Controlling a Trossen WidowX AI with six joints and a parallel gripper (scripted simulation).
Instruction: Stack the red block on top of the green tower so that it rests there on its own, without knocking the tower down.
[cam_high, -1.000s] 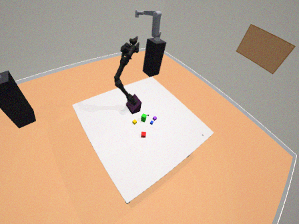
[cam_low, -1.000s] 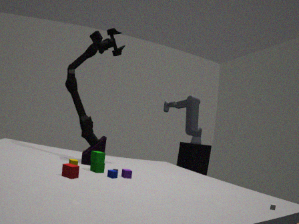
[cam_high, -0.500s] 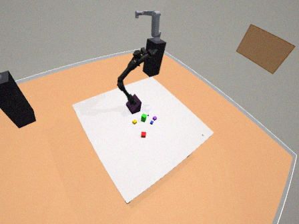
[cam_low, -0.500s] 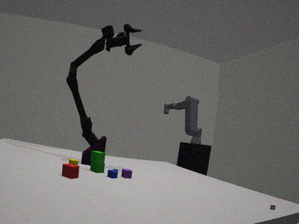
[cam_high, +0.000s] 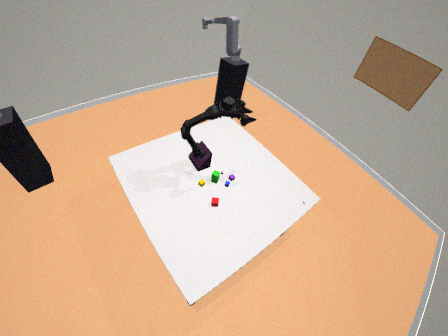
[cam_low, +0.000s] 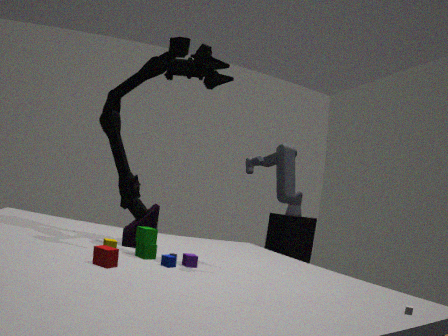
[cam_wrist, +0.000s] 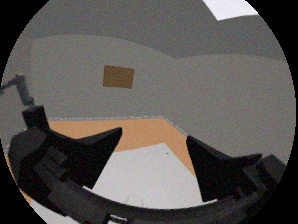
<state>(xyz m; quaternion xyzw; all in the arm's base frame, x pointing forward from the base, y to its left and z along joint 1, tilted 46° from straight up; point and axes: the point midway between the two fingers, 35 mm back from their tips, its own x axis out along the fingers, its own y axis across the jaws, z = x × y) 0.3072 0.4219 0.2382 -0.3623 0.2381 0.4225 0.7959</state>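
Right now my gripper tip is 580 mm above the red block, 300 mm to the left of it and 110 mm short of it. Round my gripper tip: blue block 590 mm below, 120 mm to the right, 20 mm ahead; then yellow block 590 mm below, 280 mm to the right, 90 mm behind; then purple block 590 mm below, 40 mm to the right.
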